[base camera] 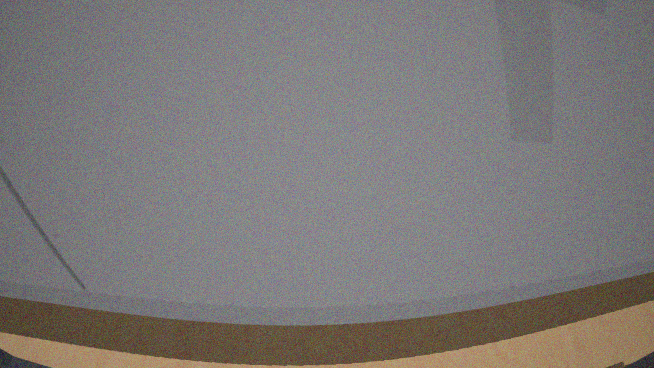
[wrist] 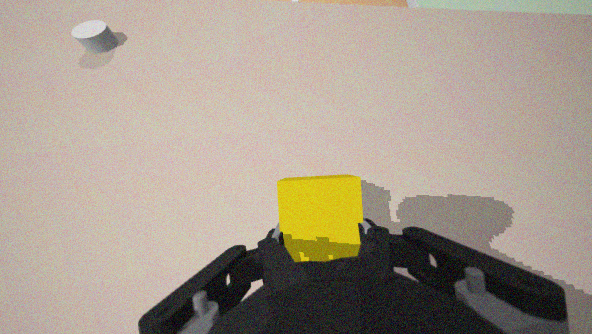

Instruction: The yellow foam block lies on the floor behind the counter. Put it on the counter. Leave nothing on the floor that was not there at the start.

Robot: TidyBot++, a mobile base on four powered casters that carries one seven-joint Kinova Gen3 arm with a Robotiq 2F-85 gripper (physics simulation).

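The yellow foam block is between the two fingertips in the wrist view, low and near the middle. My gripper is shut on it, one finger on its left side and one on its right. The block and the gripper are over the pale, pinkish counter top. Their shadows fall on the top to the right of the block. How much gap there is under the block cannot be told. The block and the gripper do not show in the base camera view.
A grey cylinder stands on the counter top at the upper left of the wrist view. The counter's edge crosses the top of that view, with orange and pale green surfaces beyond. In the base camera view a grey panel fills most of the picture, above a light wooden floor.
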